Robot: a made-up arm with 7 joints. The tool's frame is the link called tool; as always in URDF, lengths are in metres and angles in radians. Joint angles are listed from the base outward. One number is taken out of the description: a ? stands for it. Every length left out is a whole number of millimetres.
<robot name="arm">
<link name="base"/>
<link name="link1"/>
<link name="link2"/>
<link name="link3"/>
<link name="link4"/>
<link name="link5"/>
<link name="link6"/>
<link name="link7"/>
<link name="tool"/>
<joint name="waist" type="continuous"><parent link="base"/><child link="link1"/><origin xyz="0.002 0.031 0.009" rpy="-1.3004 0.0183 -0.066"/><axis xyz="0 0 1"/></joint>
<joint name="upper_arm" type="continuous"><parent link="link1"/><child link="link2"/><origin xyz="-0.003 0.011 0" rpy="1.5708 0 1.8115"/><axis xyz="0 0 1"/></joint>
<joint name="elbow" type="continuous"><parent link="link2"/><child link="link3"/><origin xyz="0.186 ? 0" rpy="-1.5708 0 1.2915"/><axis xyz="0 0 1"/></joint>
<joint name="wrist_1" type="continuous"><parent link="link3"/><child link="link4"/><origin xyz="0.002 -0.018 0" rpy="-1.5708 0 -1.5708"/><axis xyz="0 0 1"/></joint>
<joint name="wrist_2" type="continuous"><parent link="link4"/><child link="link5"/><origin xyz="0.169 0.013 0" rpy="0 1.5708 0"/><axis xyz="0 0 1"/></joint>
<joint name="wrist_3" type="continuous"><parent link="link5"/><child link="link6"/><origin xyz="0 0 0" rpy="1.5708 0 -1.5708"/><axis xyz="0 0 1"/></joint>
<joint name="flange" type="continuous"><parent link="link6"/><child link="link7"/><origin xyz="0 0.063 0" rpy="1.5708 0 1.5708"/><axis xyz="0 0 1"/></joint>
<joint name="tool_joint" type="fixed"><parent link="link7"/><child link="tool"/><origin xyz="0 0 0" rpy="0 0 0"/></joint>
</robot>
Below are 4 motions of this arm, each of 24 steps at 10 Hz.
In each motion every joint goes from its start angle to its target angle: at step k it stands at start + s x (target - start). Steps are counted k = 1, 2, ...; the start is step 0. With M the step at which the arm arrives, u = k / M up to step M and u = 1 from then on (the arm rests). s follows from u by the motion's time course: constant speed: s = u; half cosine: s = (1 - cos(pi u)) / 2; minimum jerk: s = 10 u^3 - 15 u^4 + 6 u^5.
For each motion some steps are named. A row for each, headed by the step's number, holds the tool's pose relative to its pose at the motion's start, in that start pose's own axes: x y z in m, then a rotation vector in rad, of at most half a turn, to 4 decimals.
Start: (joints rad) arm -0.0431 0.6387 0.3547 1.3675 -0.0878 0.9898 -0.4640
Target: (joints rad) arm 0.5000 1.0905 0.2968 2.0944 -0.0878 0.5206 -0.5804
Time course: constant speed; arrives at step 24
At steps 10, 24:
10: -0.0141 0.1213 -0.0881 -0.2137 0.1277 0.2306
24: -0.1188 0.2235 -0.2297 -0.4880 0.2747 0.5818

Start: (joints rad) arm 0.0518 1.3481 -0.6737 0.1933 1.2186 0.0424 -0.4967
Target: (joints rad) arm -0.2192 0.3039 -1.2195 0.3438 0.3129 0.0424 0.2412
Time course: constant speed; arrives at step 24
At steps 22, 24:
22: -0.0778 0.2009 0.2462 -0.9714 -1.0521 0.7906
24: -0.1005 0.2187 0.2615 -1.0489 -1.1381 0.8247

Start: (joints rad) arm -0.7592 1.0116 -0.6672 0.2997 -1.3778 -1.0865 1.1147
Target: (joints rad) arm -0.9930 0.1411 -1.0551 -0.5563 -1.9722 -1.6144 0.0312
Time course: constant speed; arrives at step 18
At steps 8, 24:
8: -0.1389 -0.0470 -0.0266 -0.6325 0.5675 -0.2794
24: -0.2821 -0.0808 0.0402 -1.4534 1.0390 -0.2635

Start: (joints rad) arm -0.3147 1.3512 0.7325 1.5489 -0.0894 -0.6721 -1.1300
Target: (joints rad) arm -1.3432 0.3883 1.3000 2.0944 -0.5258 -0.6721 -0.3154
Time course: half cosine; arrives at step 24
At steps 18, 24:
18: 0.2524 -0.3184 0.1316 -1.7591 -0.3737 0.3237
24: 0.2550 -0.3745 0.2094 -1.9951 -0.2097 0.1799

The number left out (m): -0.047
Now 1 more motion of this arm.
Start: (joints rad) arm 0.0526 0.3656 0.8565 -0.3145 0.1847 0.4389 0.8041
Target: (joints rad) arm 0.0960 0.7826 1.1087 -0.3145 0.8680 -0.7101 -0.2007
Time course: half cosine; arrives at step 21
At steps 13, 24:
13: 0.0376 0.0416 0.0910 0.2352 -1.1356 -0.3895
24: 0.0329 0.0536 0.1187 0.7021 -1.5544 -0.5855

